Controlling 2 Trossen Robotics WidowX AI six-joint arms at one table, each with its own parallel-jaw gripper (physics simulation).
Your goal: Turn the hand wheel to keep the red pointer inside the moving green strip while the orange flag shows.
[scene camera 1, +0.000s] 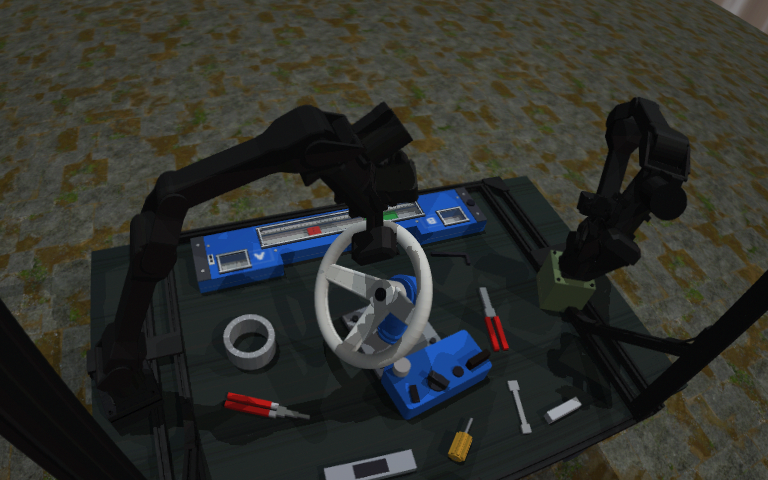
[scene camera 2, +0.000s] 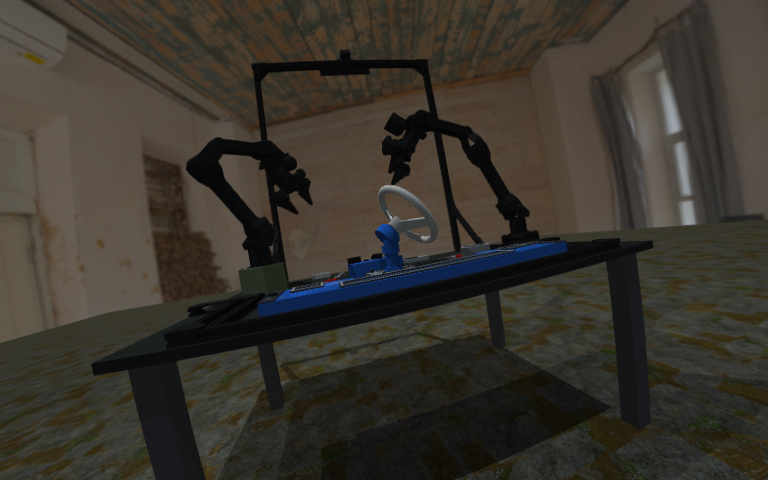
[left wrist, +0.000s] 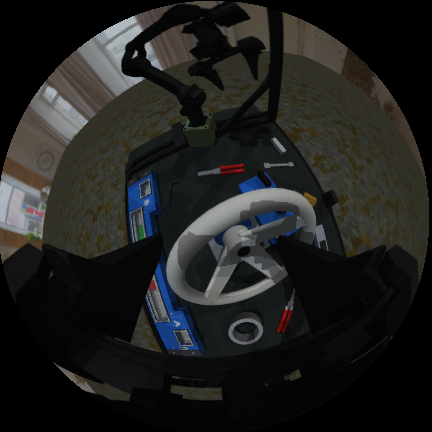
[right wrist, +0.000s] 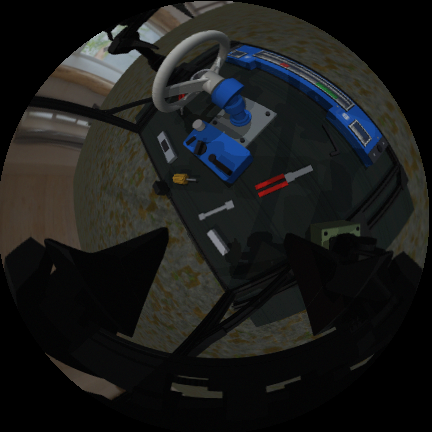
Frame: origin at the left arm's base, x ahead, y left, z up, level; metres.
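Seen in the pictures: left gripper, fingertip midpoint: (scene camera 1: pixel 395 229) (scene camera 2: pixel 390 179) (left wrist: pixel 221 240) (right wrist: pixel 174 32); right gripper, fingertip midpoint: (scene camera 1: pixel 582 269) (scene camera 2: pixel 305 209) (left wrist: pixel 238 84) (right wrist: pixel 228 236); left arm's base at its link origin: (scene camera 1: pixel 125 383) (scene camera 2: pixel 519 233); right arm's base at its link origin: (scene camera 1: pixel 573 268) (scene camera 2: pixel 261 266) (left wrist: pixel 197 121) (right wrist: pixel 341 250).
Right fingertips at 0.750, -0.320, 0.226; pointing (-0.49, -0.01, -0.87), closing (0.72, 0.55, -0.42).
Offsets run from my right fingertips to a thing's middle, as dx, dy, dz. "pt": to the spot under its first point.
The white hand wheel @[-0.287, +0.199, -0.109] (scene camera 1: pixel 321 294) (scene camera 2: pixel 417 202) (left wrist: pixel 220 215) (right wrist: pixel 162 80) stands tilted on a blue post. My left gripper (scene camera 2: pixel 394 180) (left wrist: pixel 221 240) is open and empty, just above the upper rim, with its fingers spread wide. My right gripper (scene camera 2: pixel 304 207) (left wrist: pixel 238 84) (right wrist: pixel 228 236) is open and empty, high and away from the wheel. In scene camera 1 the red pointer @[pt -0.248, +0.506, -0.243] (scene camera 1: pixel 313 230) (left wrist: pixel 153 285) (right wrist: pixel 285 65) lies well left of the green strip (scene camera 1: pixel 390 215) (left wrist: pixel 141 231) (right wrist: pixel 326 90), outside it. Both end windows, A @[pt -0.450, +0.509, -0.243] (scene camera 1: pixel 233 260) and B @[pt +0.090, +0.385, -0.243] (scene camera 1: pixel 453 215), look grey; no orange flag shows.
A blue control box @[-0.246, +0.039, -0.223] (scene camera 1: pixel 436 373) (right wrist: pixel 220 152) stands by the wheel's base. A grey ring @[-0.503, +0.311, -0.259] (scene camera 1: pixel 231 341) (left wrist: pixel 245 341), red-handled pliers @[-0.535, +0.175, -0.278] (scene camera 1: pixel 249 404), another red-handled tool @[-0.017, +0.112, -0.278] (scene camera 1: pixel 496 332), a yellow screwdriver @[-0.258, -0.070, -0.267] (scene camera 1: pixel 460 446) and a grey wrench @[-0.113, -0.082, -0.280] (scene camera 1: pixel 519 406) lie around. A green block (scene camera 1: pixel 566 288) carries the right arm.
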